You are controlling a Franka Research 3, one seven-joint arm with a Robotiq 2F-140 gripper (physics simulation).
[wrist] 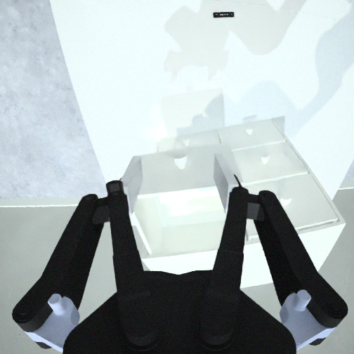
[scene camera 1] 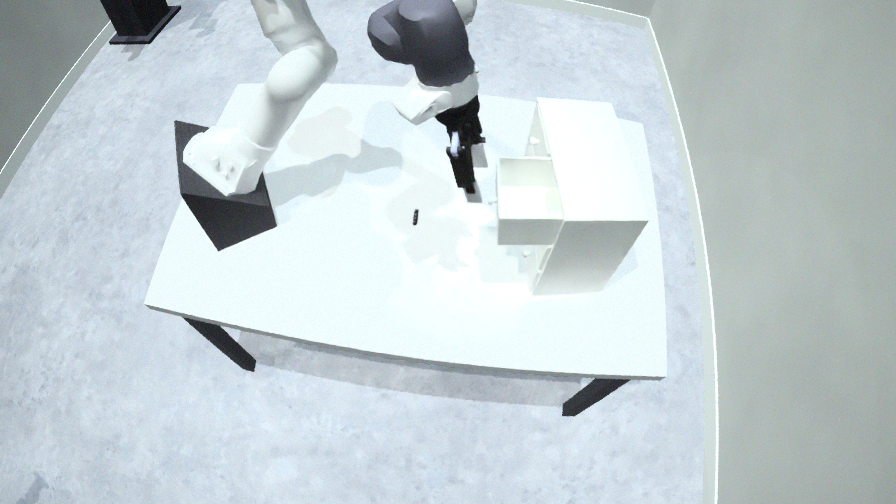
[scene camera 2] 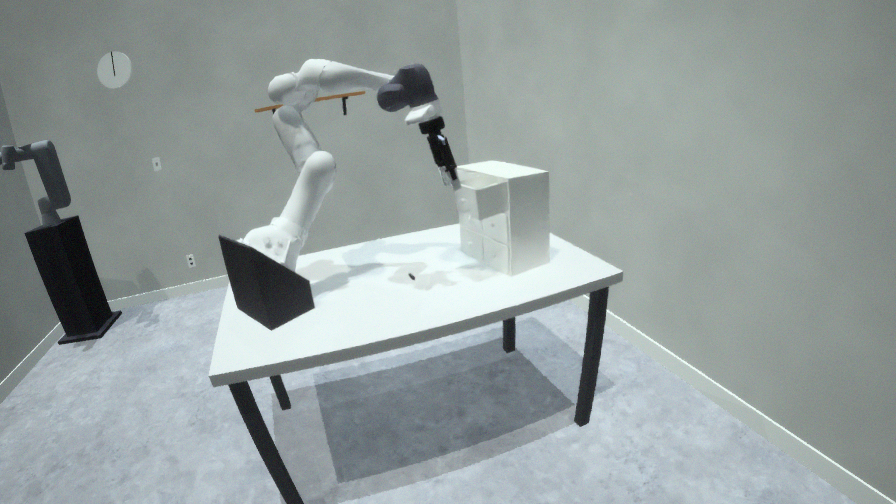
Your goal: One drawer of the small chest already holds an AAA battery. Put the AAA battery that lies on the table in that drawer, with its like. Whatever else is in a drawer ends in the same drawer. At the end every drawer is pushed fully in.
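Note:
The AAA battery (scene camera 1: 415, 216) (scene camera 2: 411, 276) (wrist: 223, 15) is a small dark cylinder lying on the white table (scene camera 1: 281, 269) (scene camera 2: 375, 319). The small white chest (scene camera 1: 595, 162) (scene camera 2: 529, 219) (wrist: 280, 262) stands at the table's right, its drawers facing the arm's base. Its top drawer (scene camera 1: 528, 231) (scene camera 2: 490, 199) (wrist: 175, 175) on the side nearer the scene cameras is pulled out; I make out no battery in the visible part of its inside. The other drawers look closed. My gripper (scene camera 1: 477, 177) (scene camera 2: 451, 180) (wrist: 177, 166) is partly open and empty, near the open drawer's front; its pads appear either side of that front in the wrist view.
The dark base block (scene camera 1: 228, 219) (scene camera 2: 269, 288) of the arm stands at the table's left end. The closed top drawer (wrist: 285, 200) beside the open one has a small knob, as do the drawers below. Shadows of the arm fall across the table around the battery.

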